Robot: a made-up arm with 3 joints.
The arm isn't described. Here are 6 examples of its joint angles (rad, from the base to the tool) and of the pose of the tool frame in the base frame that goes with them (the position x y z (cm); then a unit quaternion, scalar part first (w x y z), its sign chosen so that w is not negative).
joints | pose
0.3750 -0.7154 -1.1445 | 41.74 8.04 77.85 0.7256 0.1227 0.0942 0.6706
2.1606 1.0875 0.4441 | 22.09 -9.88 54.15 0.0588 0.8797 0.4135 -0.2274
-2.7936 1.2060 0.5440 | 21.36 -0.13 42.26 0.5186 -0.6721 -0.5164 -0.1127
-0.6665 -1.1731 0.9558 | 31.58 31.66 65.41 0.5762 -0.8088 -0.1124 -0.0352
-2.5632 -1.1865 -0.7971 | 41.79 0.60 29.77 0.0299 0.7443 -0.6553 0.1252
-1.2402 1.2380 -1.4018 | 32.96 14.19 55.24 0.8341 -0.0788 -0.2463 0.4872
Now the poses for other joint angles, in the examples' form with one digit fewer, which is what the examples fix.
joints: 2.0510 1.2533 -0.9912
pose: 30.4 -5.9 54.7 0.019 0.911 -0.275 -0.307
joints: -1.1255 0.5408 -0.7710
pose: 33.1 17.1 59.7 0.931 -0.249 -0.039 0.264
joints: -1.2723 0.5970 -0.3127
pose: 29.3 17.1 57.9 0.926 -0.356 -0.112 0.052
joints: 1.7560 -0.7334 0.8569
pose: 30.9 -24.1 62.2 0.892 0.416 0.110 -0.139
